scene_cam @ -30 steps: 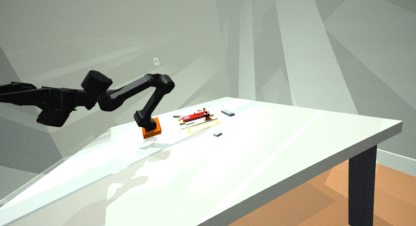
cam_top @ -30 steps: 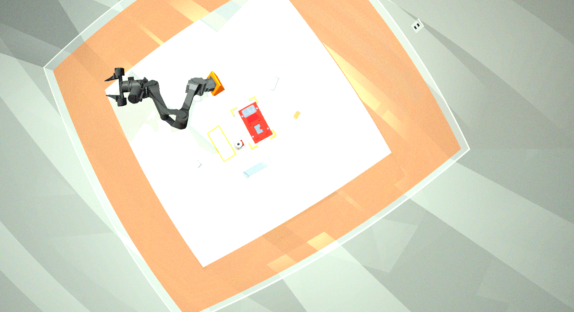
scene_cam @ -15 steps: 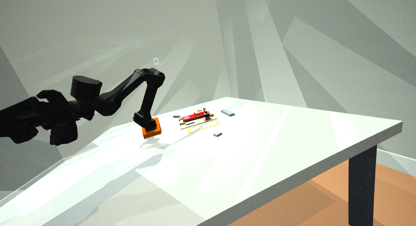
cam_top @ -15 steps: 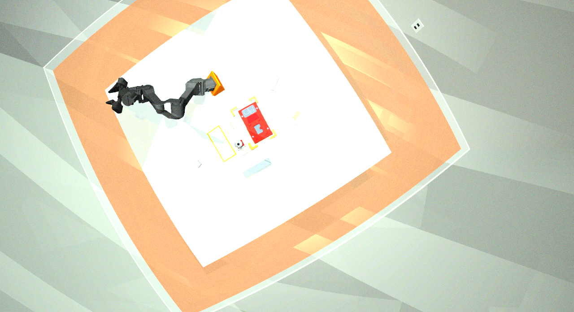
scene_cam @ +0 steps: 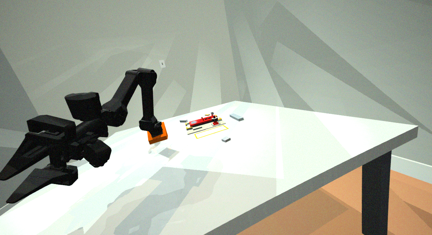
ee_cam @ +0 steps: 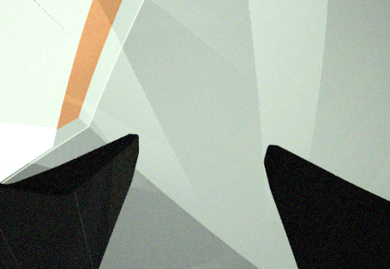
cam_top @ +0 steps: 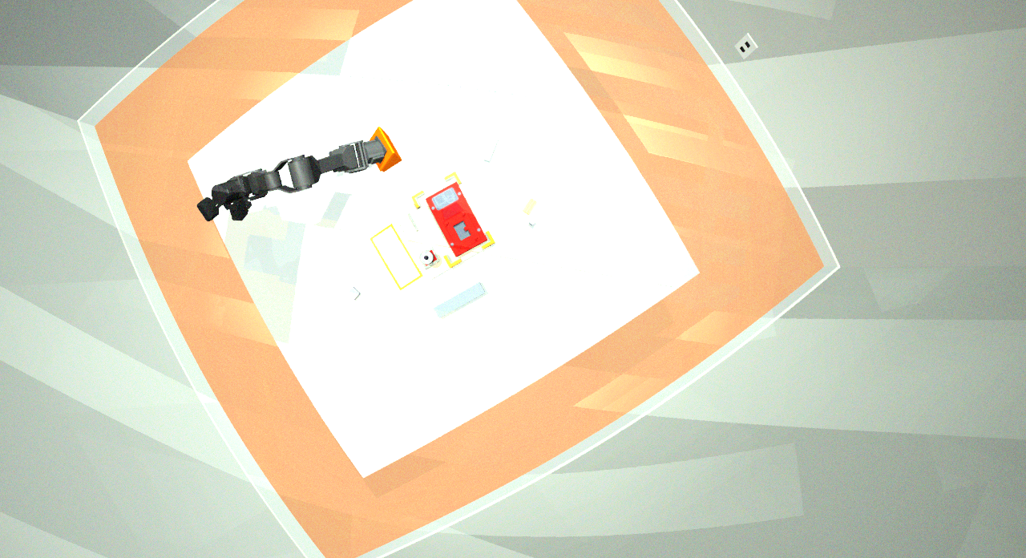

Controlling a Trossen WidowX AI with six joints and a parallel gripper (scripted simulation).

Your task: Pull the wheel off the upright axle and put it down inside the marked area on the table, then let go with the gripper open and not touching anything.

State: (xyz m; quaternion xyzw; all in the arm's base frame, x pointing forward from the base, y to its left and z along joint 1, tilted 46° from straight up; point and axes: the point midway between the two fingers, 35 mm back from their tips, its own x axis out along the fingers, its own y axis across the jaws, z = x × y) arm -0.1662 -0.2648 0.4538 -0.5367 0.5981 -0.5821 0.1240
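My gripper tip is now 55 cm short of the wheel, 47 cm to the right of it and 13 cm above it. Also, from my gripper tip: small grey block (49 cm ahead, 21 cm to the left, 16 cm below).
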